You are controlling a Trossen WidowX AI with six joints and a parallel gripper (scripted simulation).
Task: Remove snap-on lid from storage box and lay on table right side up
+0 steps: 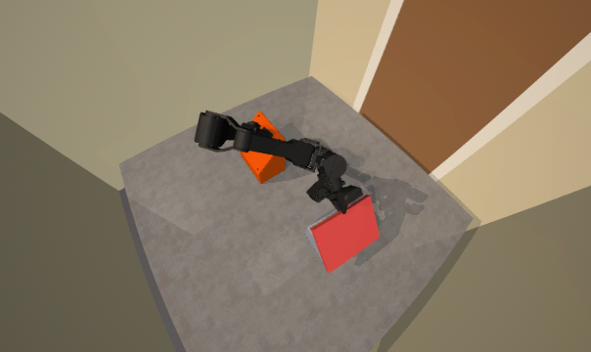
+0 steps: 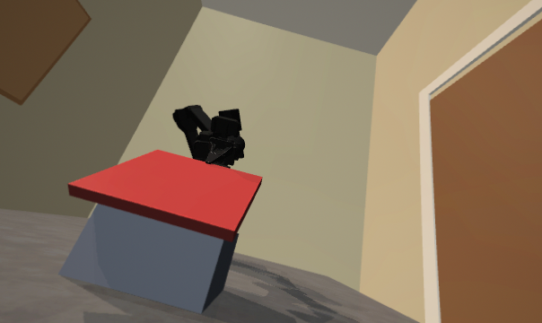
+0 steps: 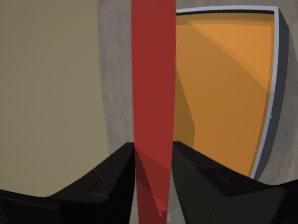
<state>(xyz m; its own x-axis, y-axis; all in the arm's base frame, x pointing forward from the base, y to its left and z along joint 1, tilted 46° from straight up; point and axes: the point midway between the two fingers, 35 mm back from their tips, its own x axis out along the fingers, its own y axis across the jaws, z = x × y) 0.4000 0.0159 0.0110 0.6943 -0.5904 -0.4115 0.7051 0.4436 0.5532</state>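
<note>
The red lid is 6 cm ahead of my gripper tip, 5 cm below it and 1 cm to the right of it. From my gripper tip the other things lie so: grey storage box: 16 cm below, 3 cm ahead.
</note>
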